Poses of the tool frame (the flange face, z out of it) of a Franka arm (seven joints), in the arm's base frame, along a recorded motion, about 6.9 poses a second.
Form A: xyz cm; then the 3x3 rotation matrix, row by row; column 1 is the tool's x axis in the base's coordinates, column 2 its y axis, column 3 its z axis. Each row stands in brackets.
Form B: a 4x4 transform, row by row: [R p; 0 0 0 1], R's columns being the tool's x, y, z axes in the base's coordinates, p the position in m. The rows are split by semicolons. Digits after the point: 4 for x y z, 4 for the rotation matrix.
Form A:
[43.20 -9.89 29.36], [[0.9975 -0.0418 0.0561], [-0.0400 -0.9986 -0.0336], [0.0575 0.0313 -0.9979]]
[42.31 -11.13 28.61], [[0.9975 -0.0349 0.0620], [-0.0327 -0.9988 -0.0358], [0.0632 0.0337 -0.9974]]
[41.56 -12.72 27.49], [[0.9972 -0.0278 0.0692], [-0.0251 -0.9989 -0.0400], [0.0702 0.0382 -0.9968]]
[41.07 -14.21 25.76], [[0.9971 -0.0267 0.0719], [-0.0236 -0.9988 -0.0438], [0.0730 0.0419 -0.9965]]
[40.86 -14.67 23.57], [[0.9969 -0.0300 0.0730], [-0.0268 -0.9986 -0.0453], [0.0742 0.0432 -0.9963]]
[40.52 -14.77 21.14], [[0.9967 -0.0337 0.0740], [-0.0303 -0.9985 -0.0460], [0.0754 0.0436 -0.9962]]
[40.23 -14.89 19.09], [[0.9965 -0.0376 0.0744], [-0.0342 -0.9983 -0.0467], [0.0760 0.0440 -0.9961]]
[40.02 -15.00 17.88], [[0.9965 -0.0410 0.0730], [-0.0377 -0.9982 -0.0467], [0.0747 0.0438 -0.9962]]
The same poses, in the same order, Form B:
0.9975 -0.0418 0.0561 0.4320; -0.0400 -0.9986 -0.0336 -0.0989; 0.0575 0.0313 -0.9979 0.2936; 0 0 0 1
0.9975 -0.0349 0.0620 0.4231; -0.0327 -0.9988 -0.0358 -0.1113; 0.0632 0.0337 -0.9974 0.2861; 0 0 0 1
0.9972 -0.0278 0.0692 0.4156; -0.0251 -0.9989 -0.0400 -0.1272; 0.0702 0.0382 -0.9968 0.2749; 0 0 0 1
0.9971 -0.0267 0.0719 0.4107; -0.0236 -0.9988 -0.0438 -0.1421; 0.0730 0.0419 -0.9965 0.2576; 0 0 0 1
0.9969 -0.0300 0.0730 0.4086; -0.0268 -0.9986 -0.0453 -0.1467; 0.0742 0.0432 -0.9963 0.2357; 0 0 0 1
0.9967 -0.0337 0.0740 0.4052; -0.0303 -0.9985 -0.0460 -0.1477; 0.0754 0.0436 -0.9962 0.2114; 0 0 0 1
0.9965 -0.0376 0.0744 0.4023; -0.0342 -0.9983 -0.0467 -0.1489; 0.0760 0.0440 -0.9961 0.1909; 0 0 0 1
0.9965 -0.0410 0.0730 0.4002; -0.0377 -0.9982 -0.0467 -0.1500; 0.0747 0.0438 -0.9962 0.1788; 0 0 0 1

